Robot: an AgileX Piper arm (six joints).
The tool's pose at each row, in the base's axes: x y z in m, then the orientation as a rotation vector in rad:
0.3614 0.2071 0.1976 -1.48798 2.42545 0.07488
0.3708 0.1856 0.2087 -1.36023 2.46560 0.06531
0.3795 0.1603 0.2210 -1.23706 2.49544 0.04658
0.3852 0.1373 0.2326 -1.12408 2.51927 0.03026
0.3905 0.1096 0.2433 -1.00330 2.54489 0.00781
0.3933 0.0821 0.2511 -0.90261 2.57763 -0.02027
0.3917 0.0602 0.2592 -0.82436 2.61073 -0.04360
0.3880 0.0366 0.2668 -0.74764 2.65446 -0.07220
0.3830 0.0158 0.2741 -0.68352 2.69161 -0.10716
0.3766 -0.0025 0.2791 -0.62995 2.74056 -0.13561
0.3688 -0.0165 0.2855 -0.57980 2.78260 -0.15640
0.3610 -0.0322 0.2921 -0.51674 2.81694 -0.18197
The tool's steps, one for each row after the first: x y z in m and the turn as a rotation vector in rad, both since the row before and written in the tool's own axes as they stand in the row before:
0.0116 -0.0194 -0.0127 0.03353 -0.01752 0.08834
0.0126 -0.0224 -0.0143 0.03929 -0.01635 0.08248
0.0106 -0.0201 -0.0134 0.03516 -0.01422 0.07588
0.0128 -0.0241 -0.0129 0.03928 -0.00940 0.08163
0.0132 -0.0233 -0.0103 0.03434 0.00829 0.07016
0.0113 -0.0175 -0.0106 0.02470 0.01625 0.05597
0.0131 -0.0186 -0.0105 0.02417 0.02990 0.05584
0.0121 -0.0165 -0.0097 0.02655 0.02976 0.04471
0.0123 -0.0140 -0.0072 0.01669 0.04306 0.03927
0.0109 -0.0104 -0.0084 0.01193 0.03668 0.03624
0.0115 -0.0125 -0.0079 0.01796 0.02966 0.04315

